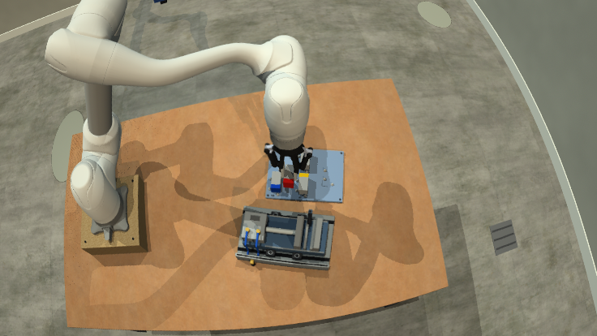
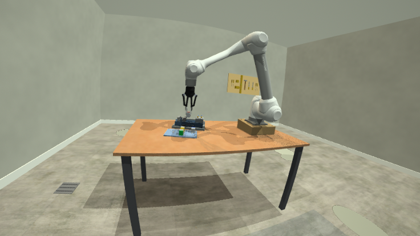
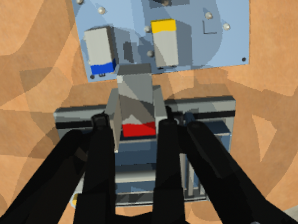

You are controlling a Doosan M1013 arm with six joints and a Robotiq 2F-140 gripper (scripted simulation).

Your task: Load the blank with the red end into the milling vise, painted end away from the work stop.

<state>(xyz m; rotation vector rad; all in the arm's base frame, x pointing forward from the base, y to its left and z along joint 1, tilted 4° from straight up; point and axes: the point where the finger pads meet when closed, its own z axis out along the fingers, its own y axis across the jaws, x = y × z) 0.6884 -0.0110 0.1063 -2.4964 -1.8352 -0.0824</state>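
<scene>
Now: hand 160 mm to the left of the moving jaw and 100 mm above it. Round my hand: yellow-ended blank 160 mm below, 50 mm ahead, 20 mm to the left; then work stop rod 130 mm to the right, 90 mm below, 40 mm ahead; then red-ended blank 30 mm below.
</scene>
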